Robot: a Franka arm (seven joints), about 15 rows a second.
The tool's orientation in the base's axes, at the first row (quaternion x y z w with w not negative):
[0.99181, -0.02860, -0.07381, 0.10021]
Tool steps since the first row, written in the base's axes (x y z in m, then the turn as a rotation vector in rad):
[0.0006, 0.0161, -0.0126, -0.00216, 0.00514, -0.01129]
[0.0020, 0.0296, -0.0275, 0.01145, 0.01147, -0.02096]
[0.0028, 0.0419, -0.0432, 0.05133, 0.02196, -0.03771]
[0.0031, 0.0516, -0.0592, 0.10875, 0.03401, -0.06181]
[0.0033, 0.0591, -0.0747, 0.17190, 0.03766, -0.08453]
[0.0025, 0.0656, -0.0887, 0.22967, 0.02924, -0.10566]
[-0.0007, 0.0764, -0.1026, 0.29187, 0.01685, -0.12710]
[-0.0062, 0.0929, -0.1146, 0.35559, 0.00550, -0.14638]
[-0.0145, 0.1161, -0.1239, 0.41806, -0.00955, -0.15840]
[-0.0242, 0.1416, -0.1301, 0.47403, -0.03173, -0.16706]
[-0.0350, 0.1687, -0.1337, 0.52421, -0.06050, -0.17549]
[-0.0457, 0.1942, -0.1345, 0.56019, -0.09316, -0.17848]
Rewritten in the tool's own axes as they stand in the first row. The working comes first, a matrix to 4 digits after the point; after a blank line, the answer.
The tool's axes in the first row as the columns of a matrix, in the base's axes (used below as rounded here):
[0.9875, -0.0419, -0.1521]
[-0.0715, -0.9783, -0.1946]
[-0.1407, 0.2030, -0.9690]

[0.0012, -0.0183, 0.0090, -0.00091, -0.00723, 0.01027]
[0.0037, -0.0346, 0.0206, 0.01344, -0.01596, 0.01634]
[0.0058, -0.0499, 0.0333, 0.05442, -0.03129, 0.02446]
[0.0077, -0.0626, 0.0469, 0.11366, -0.05038, 0.03673]
[0.0095, -0.0731, 0.0604, 0.17895, -0.06120, 0.04843]
[0.0103, -0.0823, 0.0728, 0.23957, -0.05968, 0.06176]
[0.0083, -0.0955, 0.0847, 0.30490, -0.05452, 0.07549]
[0.0034, -0.1139, 0.0939, 0.37135, -0.05000, 0.08669]
[-0.0052, -0.1381, 0.0997, 0.43580, -0.04033, 0.09176]
[-0.0157, -0.1639, 0.1022, 0.49388, -0.02273, 0.09596]
[-0.0278, -0.1907, 0.1020, 0.54667, 0.00160, 0.10209]
[-0.0401, -0.2154, 0.0995, 0.58496, 0.03144, 0.10587]

